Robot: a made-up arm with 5 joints.
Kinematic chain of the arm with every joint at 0, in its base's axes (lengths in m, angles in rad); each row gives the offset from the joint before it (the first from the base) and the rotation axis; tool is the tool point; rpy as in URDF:
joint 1: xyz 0.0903 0 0.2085 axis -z
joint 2: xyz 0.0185 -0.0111 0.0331 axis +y
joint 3: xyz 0.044 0 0.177 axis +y
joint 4: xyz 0.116 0 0.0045 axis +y
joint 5: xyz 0.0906 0.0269 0 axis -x
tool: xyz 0 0 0 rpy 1.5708 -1.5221 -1.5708
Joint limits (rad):
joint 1: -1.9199..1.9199
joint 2: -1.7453..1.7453
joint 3: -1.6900..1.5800
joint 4: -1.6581..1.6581
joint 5: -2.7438..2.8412
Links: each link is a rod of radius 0.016 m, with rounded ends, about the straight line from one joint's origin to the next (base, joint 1, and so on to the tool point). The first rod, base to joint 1, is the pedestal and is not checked.
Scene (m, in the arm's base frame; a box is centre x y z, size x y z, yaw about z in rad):
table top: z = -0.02
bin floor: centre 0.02 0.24 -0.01 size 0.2 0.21 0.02 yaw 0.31
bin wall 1: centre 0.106 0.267 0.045 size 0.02 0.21 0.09 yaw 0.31
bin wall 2: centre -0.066 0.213 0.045 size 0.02 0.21 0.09 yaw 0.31
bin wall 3: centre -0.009 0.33 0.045 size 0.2 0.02 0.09 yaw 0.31
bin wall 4: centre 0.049 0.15 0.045 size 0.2 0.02 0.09 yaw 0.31
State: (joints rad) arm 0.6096 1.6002 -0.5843 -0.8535 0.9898
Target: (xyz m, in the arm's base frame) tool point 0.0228 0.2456 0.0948
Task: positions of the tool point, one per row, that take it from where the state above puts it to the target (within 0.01 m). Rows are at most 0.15 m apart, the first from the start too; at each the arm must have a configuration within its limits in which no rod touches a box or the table.
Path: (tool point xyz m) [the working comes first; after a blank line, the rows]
Joints at the target: -1.7769 1.1018 0.4881 -0.6807 0.9898
Straight joint move there: touches bin wall 1.

1: 0.4390 -0.1174 0.1527
2: 0.4602 -0.0310 0.2251
3: 0.4447 0.0571 0.2950
4: 0.3959 0.1310 0.3592
5: 0.3236 0.1785 0.4147
6: 0.2857 0.2683 0.3373
7: 0.2022 0.3203 0.2480
8: 0.1020 0.3119 0.1620
9: 0.0228 0.2456 0.0948

